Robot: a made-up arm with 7 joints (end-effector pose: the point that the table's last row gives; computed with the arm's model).
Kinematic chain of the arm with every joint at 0, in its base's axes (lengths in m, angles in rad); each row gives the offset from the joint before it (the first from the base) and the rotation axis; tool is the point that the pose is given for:
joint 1: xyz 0 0 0.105 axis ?
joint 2: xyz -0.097 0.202 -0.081 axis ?
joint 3: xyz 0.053 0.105 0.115 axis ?
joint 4: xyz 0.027 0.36 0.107 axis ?
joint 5: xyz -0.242 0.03 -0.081 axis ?
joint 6: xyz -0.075 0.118 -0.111 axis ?
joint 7: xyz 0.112 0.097 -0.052 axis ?
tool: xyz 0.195 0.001 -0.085
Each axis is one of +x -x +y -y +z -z.
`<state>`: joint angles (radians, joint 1 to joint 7).
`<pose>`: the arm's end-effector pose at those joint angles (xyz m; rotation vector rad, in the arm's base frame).
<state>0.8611 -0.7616 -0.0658 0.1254 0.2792 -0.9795 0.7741</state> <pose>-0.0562 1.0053 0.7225 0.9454 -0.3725 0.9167</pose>
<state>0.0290 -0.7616 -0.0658 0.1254 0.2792 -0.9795 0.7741</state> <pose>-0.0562 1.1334 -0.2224 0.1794 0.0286 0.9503</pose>
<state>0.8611 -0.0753 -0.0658 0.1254 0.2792 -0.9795 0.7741</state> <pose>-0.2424 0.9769 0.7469 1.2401 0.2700 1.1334</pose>
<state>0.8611 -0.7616 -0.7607 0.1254 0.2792 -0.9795 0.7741</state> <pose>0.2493 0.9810 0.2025 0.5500 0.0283 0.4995</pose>
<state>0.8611 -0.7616 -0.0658 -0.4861 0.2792 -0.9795 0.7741</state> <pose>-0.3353 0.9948 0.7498 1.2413 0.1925 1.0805</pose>
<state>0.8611 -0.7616 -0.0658 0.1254 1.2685 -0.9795 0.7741</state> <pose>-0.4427 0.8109 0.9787 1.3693 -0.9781 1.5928</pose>
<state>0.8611 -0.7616 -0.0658 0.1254 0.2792 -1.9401 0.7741</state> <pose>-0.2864 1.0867 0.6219 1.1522 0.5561 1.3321</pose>
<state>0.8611 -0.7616 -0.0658 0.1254 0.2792 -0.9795 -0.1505</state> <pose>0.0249 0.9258 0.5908 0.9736 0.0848 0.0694</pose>
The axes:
joint 1: +x
joint 2: +y
joint 3: +x
joint 4: -y
joint 5: +x
joint 6: -y
joint 7: +z

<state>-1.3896 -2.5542 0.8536 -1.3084 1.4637 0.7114 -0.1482</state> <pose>-0.5365 -0.3201 -0.4501 0.1876 0.0745 1.1074</pose>
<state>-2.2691 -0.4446 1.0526 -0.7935 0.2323 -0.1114 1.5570</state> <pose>-0.7046 0.0651 -0.7912 -0.2369 1.4269 1.1288</pose>
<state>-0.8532 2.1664 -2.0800 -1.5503 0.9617 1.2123 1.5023</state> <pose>-0.7545 0.1327 -0.0576 0.8183 -2.7313 -1.0764</pose>
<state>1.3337 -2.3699 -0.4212 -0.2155 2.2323 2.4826 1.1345</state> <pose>-0.1903 0.6567 0.4607 -0.3679 0.9234 1.8510</pose>
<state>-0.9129 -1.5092 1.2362 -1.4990 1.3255 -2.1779 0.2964</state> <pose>-1.1204 0.0285 0.2895 -0.0238 -2.7477 -0.8192</pose>
